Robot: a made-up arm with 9 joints.
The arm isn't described. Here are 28 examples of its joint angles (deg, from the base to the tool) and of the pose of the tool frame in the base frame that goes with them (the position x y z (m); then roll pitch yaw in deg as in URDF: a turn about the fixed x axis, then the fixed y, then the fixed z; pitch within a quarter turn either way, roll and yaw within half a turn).
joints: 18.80 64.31 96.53 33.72 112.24 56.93 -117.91 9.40 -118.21
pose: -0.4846 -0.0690 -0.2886 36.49 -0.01 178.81
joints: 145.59 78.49 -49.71 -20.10 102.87 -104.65 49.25 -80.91 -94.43
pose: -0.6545 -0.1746 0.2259 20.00 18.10 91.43
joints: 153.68 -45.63 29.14 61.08 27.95 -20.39 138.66 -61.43 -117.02
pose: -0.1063 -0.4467 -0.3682 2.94 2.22 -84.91
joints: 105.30 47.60 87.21 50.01 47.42 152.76 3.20 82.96 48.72
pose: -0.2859 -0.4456 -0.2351 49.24 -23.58 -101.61
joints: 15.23 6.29 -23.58 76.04 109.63 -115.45 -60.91 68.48 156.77
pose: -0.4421 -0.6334 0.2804 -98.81 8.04 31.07
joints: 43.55 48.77 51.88 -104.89 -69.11 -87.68 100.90 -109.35 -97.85
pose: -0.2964 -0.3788 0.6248 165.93 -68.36 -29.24
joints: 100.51 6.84 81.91 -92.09 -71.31 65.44 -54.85 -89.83 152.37
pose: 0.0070 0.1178 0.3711 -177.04 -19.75 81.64
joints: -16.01 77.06 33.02 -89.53 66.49 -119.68 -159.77 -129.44 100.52
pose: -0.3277 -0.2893 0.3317 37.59 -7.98 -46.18
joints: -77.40 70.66 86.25 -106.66 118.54 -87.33 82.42 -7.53 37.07
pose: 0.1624 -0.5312 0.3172 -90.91 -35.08 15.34
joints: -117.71 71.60 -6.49 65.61 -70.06 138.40 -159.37 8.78 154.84
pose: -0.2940 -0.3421 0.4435 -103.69 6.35 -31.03
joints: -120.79 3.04 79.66 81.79 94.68 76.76 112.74 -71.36 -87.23
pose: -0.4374 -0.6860 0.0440 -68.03 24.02 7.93
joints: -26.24 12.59 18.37 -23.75 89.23 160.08 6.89 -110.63 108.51
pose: -0.4037 -0.0641 0.3307 34.68 -33.14 171.50
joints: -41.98 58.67 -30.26 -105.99 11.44 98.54 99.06 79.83 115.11
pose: -0.1367 -0.3830 -0.1855 -109.82 -20.31 170.22
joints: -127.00 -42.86 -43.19 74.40 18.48 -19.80 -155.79 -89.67 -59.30
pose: -0.1899 -0.4123 -0.1896 64.70 30.41 67.24
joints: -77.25 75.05 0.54 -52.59 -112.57 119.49 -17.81 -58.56 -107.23
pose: -0.0179 -0.1464 0.1827 -150.98 -69.39 -79.80
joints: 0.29 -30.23 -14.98 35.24 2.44 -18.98 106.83 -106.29 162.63
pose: -0.0059 0.1228 0.4903 -178.74 29.13 130.09
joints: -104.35 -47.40 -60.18 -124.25 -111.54 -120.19 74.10 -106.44 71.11
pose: -0.3553 0.2212 0.0224 -13.06 -31.97 -140.26
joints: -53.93 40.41 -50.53 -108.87 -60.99 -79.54 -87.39 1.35 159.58
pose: 0.0348 -0.0085 -0.1675 -93.21 5.41 -96.46
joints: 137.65 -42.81 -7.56 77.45 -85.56 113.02 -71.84 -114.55 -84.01
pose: -0.3893 -0.2052 0.1932 -172.90 -10.93 144.77
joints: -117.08 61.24 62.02 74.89 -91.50 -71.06 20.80 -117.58 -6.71
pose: -0.1218 0.1905 0.4941 176.87 -13.64 48.91
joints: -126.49 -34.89 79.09 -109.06 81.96 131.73 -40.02 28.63 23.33
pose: 0.2041 -0.2859 0.4651 -116.12 49.37 32.25
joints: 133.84 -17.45 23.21 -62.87 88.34 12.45 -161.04 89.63 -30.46
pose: -0.0946 -0.2657 -0.2827 29.77 -3.49 75.28
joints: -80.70 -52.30 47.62 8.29 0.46 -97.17 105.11 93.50 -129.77
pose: -0.1279 0.1059 0.3388 -32.34 -7.68 -125.55
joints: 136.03 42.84 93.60 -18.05 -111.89 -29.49 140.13 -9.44 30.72
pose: 0.0332 0.0495 0.4303 -128.69 37.10 128.59
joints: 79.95 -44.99 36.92 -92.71 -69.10 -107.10 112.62 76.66 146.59
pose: 0.2729 -0.2709 0.3990 -77.89 11.98 7.30
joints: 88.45 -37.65 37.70 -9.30 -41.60 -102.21 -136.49 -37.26 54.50
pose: 0.1251 -0.2821 0.1043 -112.85 -48.58 169.67
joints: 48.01 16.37 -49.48 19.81 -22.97 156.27 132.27 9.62 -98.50
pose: -0.2225 -0.0363 0.4461 -168.55 47.31 -134.71
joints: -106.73 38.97 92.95 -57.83 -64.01 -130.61 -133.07 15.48 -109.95
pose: -0.0084 -0.4792 -0.1779 -46.95 -28.29 -50.77
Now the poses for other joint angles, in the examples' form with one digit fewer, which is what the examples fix.
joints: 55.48 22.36 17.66 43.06 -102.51 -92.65 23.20 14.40 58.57
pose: -0.337 -0.405 -0.180 -144.1 66.5 -118.4
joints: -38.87 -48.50 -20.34 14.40 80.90 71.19 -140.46 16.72 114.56
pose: -0.199 -0.319 0.628 134.0 -44.0 65.8
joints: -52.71 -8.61 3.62 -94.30 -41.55 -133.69 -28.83 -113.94 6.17
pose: 0.178 -0.441 -0.019 173.0 9.2 5.4
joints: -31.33 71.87 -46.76 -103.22 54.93 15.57 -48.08 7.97 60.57
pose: -0.050 -0.470 -0.107 -156.5 46.2 67.5
